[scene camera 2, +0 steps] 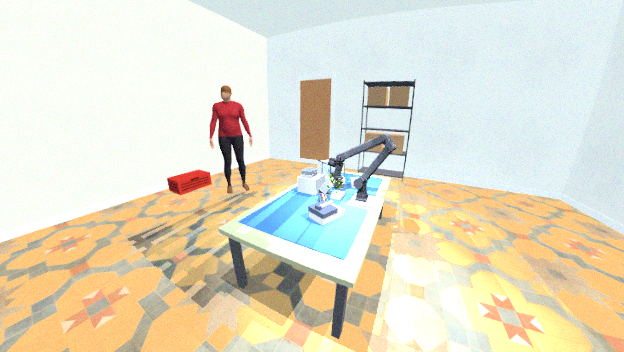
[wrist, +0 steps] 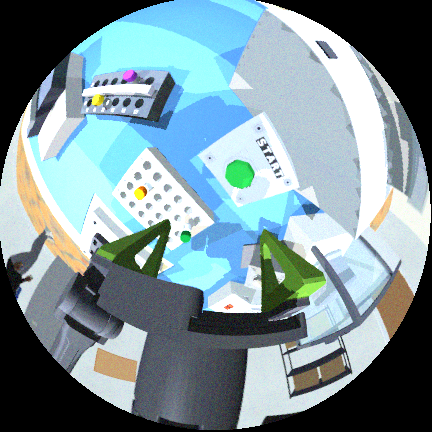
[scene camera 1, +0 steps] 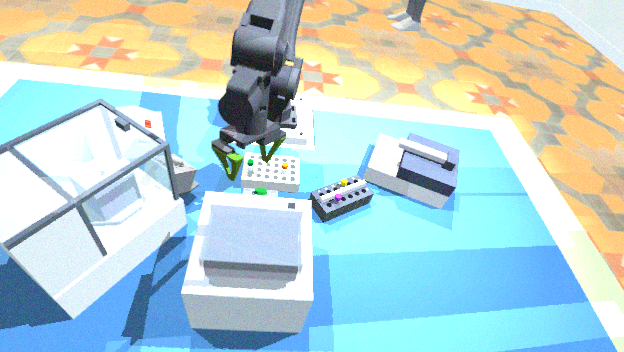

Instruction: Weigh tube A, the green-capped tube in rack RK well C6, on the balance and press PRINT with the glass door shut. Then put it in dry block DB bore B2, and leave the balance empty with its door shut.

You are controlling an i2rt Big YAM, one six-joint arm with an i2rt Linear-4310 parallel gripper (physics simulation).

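Frame: origin at the arm's base, x down, y right, z back, level; centimetres.
Where they show: gripper, fingertip midpoint: (scene camera 2: pixel 334 185) (wrist: pixel 214 228) (scene camera 1: pixel 248 170); arm's base, link origin: (scene camera 2: pixel 361 198) (scene camera 1: pixel 273 117).
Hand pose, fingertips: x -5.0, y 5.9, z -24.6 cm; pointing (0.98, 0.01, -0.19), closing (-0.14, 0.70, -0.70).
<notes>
Things, the pixels of their top centre, and the offset from my fingertips.
- green-capped tube, top centre: (wrist: pixel 184 238) (scene camera 1: pixel 250 161) dz +4.5, dx +1.8, dy -0.3 cm
- white rack, top centre: (wrist: pixel 157 206) (scene camera 1: pixel 271 167) (scene camera 2: pixel 338 193) dz +5.1, dx +4.2, dy -5.1 cm
- glass-walled balance, top centre: (scene camera 1: pixel 89 137) (wrist: pixel 351 325) (scene camera 2: pixel 333 161) dz -8.8, dx -15.0, dy +23.5 cm
- dark two-row block, top centre: (wrist: pixel 108 88) (scene camera 1: pixel 344 189) dz -2.1, dx +2.5, dy -20.6 cm
- large white lidded machine, top centre: (scene camera 1: pixel 258 196) (scene camera 2: pixel 316 170) dz -16.3, dx -11.7, dy -1.6 cm
- plate marked START with a green button, top centre: (wrist: pixel 239 177) (scene camera 1: pixel 260 188) dz -4.8, dx -0.2, dy -2.5 cm
- white box with a red mark, top centre: (scene camera 1: pixel 125 118) (wrist: pixel 241 314) dz +14.4, dx +0.3, dy +27.7 cm
- dark-blue device, top centre: (scene camera 1: pixel 421 146) (scene camera 2: pixel 327 202) dz +7.4, dx -2.9, dy -39.7 cm
A green-capped tube (scene camera 1: pixel 250 162) (wrist: pixel 186 236) stands upright in a corner well of the white rack (scene camera 1: pixel 270 186) (wrist: pixel 200 207). My gripper (scene camera 1: pixel 249 169) (scene camera 2: pixel 337 184) (wrist: pixel 214 228) is open and empty, above the rack's green-capped end. In the wrist view the tube lies between the two green fingers' directions, nearer the left finger, and does not touch them. The glass-walled balance (scene camera 1: pixel 125 250) (wrist: pixel 336 284) stands at the left in scene camera 1; I cannot tell whether its door is shut. A dark two-row block (scene camera 1: pixel 327 212) (wrist: pixel 162 100) holds a yellow-capped and a magenta-capped tube.
A large white lidded machine (scene camera 1: pixel 250 310) (wrist: pixel 300 100) stands in front of the rack. A plate marked START with a green button (scene camera 1: pixel 260 191) (wrist: pixel 239 174) lies between them. A white box with a red mark (scene camera 1: pixel 147 123) (wrist: pixel 228 306) stands behind the balance. A white and dark-blue device (scene camera 1: pixel 425 182) stands right.
</notes>
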